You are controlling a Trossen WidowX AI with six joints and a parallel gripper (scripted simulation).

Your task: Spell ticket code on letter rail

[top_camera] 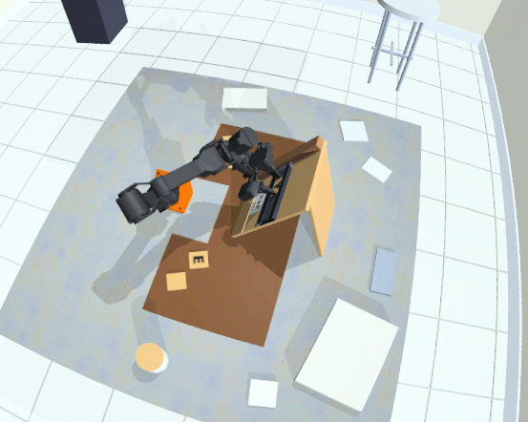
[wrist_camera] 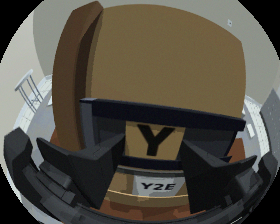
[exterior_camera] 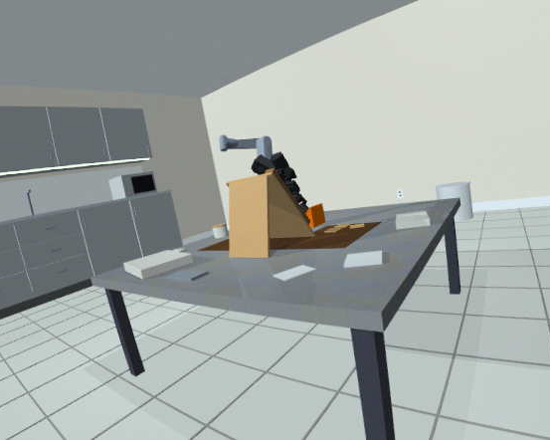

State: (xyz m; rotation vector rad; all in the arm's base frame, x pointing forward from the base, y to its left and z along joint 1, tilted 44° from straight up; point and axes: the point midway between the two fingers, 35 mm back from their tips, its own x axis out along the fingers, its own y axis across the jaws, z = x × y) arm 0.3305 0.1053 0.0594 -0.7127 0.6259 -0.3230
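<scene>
My gripper tip is 8 cm above the white ticket, 5 cm past it and 2 cm to the left of it. The rest, counted from my gripper tip: grey card: 39 cm ahead, 16 cm below, 13 cm to the right; then white box: 42 cm to the right, 30 cm ahead, 15 cm below; then brown mat: 17 cm below, 15 cm behind, 4 cm to the right.
</scene>
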